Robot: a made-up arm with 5 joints.
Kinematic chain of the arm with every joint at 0, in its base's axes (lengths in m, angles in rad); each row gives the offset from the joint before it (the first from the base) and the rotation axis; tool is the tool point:
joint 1: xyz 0 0 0.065 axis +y
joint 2: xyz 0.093 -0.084 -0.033 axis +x
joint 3: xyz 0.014 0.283 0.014 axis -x
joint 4: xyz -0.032 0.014 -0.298 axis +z
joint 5: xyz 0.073 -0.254 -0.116 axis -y
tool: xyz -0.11 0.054 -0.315
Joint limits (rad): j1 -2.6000..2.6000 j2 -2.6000..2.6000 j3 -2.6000..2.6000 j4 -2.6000..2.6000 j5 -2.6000..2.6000
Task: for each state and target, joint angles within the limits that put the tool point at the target. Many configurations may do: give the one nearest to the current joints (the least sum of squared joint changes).
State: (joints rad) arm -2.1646 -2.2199 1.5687 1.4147 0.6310
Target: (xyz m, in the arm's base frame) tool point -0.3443 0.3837 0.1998
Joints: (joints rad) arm -2.2825 -1.9884 2.1368 1.1206 0.6159
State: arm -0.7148 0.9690 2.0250 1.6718 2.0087
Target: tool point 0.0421 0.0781 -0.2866
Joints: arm -0.2187 1.0741 1.9005 2.2799 2.0681
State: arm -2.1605 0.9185 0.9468 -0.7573 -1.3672
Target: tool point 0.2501 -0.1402 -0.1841
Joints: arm -1.5612 0.6654 1.2460 -0.6150 -1.0142
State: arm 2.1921 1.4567 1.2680 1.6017 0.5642
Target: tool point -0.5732 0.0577 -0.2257
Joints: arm 1.5966 0.7949 1.0670 1.3830 0.6680
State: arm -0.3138 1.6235 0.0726 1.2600 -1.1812
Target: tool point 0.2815 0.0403 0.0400
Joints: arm -0.4926 1.4950 0.5426 1.4237 -1.4886
